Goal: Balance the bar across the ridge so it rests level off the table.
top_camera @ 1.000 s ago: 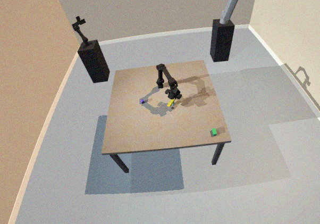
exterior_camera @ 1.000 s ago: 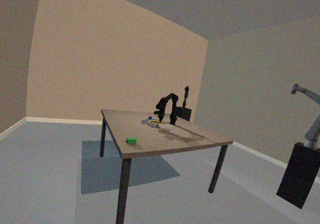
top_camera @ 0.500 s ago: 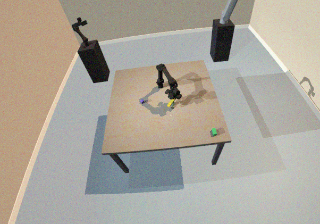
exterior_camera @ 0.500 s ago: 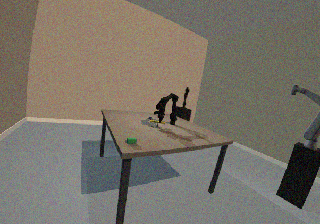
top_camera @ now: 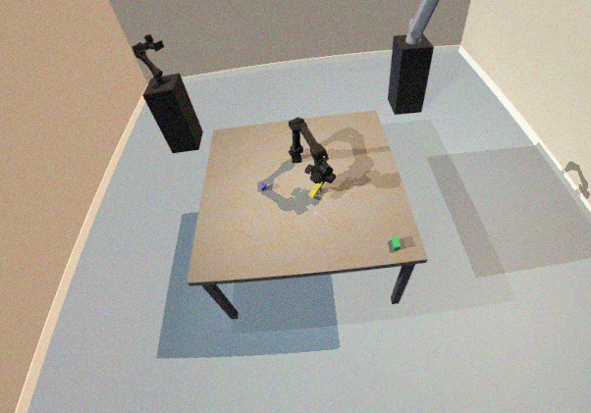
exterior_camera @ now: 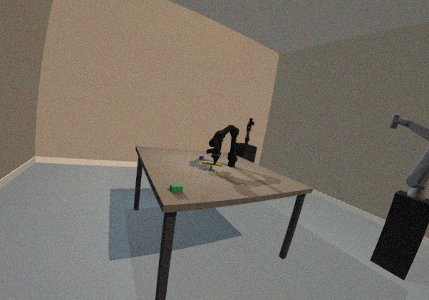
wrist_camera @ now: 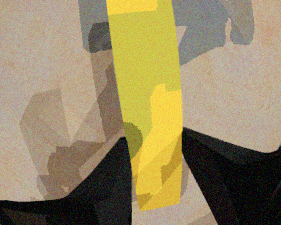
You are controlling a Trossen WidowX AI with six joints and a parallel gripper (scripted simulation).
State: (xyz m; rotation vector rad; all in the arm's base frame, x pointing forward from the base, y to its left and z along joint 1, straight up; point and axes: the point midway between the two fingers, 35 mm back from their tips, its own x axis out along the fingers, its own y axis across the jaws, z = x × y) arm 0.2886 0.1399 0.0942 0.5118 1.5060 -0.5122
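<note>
Now: the yellow bar 2 cm to the right of my gripper tip and 2 cm ahead of it. Also, from my gripper tip: green block (45 cm ahead, 36 cm to the left, 4 cm below); purple cube (37 cm to the right, 6 cm behind, 4 cm below).
</note>
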